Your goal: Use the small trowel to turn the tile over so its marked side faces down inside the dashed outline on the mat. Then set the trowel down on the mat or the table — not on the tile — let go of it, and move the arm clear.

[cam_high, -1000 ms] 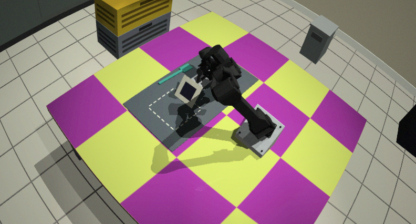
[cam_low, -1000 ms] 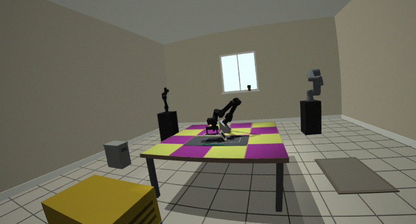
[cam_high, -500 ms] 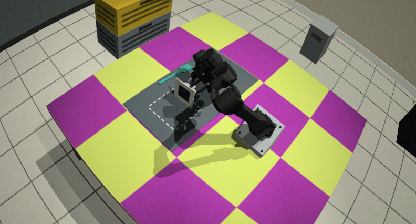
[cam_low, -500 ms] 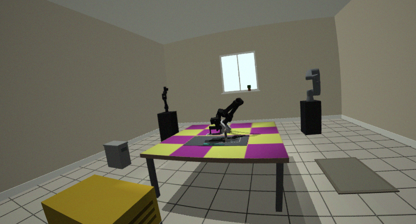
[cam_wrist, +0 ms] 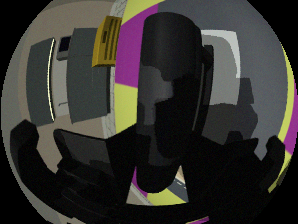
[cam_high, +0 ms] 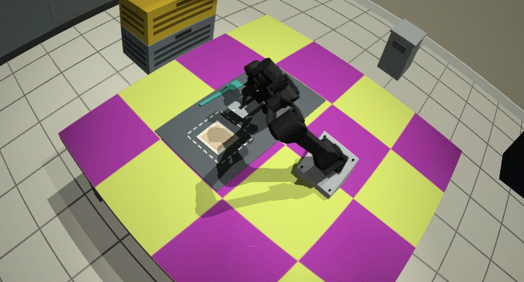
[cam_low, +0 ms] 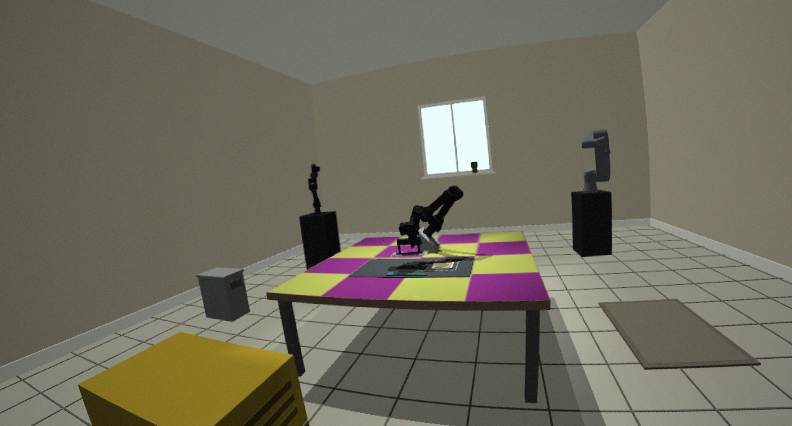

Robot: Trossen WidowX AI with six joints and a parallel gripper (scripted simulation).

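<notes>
My gripper tip is now 20 mm past the grey mat and 140 mm above it. The rest, counted from my gripper tip: teal trowel 120 mm ahead, 30 mm to the right, 120 mm below; tile 20 mm behind, 160 mm to the left, 110 mm below.
</notes>
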